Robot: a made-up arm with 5 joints. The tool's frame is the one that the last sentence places.
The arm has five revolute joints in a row. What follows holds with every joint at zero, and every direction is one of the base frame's.
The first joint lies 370 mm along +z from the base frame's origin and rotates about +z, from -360 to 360 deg.
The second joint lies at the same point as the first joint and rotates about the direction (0, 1, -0.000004), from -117.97 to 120 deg.
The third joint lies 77.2 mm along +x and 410.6 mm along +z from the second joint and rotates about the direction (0, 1, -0.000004), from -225 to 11 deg.
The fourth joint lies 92.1 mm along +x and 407.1 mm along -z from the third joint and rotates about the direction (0, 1, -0.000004), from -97 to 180 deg.
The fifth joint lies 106.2 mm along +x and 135.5 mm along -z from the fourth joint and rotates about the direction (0, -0.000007, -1), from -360 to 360 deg.
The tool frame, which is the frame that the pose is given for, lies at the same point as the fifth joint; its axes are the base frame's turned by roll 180, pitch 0 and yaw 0 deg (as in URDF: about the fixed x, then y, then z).
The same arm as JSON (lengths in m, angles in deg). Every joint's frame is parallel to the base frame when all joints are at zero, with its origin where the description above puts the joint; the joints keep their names.
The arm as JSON. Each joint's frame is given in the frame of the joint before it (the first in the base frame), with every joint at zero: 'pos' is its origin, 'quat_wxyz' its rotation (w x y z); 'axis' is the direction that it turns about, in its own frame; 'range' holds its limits. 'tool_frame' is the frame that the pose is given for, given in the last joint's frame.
{"length_unit": "m", "angle_unit": "deg", "joints": [{"joint": "joint 1", "pos": [0.0, 0.0, 0.37], "quat_wxyz": [1.0, 0.0, 0.0, 0.0], "axis": [0.0, 0.0, 1.0], "range": [-360.0, 360.0]}, {"joint": "joint 2", "pos": [0.0, 0.0, 0.0], "quat_wxyz": [1.0, 0.0, 0.0, 0.0], "axis": [0.0, 1.0, 0.0], "range": [-117.97, 120.0]}, {"joint": "joint 3", "pos": [0.0772, 0.0, 0.4106], "quat_wxyz": [1.0, 0.0, 0.0, 0.0], "axis": [0.0, 1.0, 0.0], "range": [-225.0, 11.0]}, {"joint": "joint 4", "pos": [0.0921, 0.0, -0.4071], "quat_wxyz": [1.0, 0.0, 0.0, 0.0], "axis": [0.0, 1.0, 0.0], "range": [-97.0, 180.0]}, {"joint": "joint 5", "pos": [0.1062, 0.0, -0.1355], "quat_wxyz": [1.0, 0.0, 0.0, 0.0], "axis": [0.0, 0.0, -1.0], "range": [-360.0, 360.0]}], "tool_frame": {"pos": [0.0, 0.0, 0.0], "quat_wxyz": [0.0, 1.0, 0.0, 0.0]}}
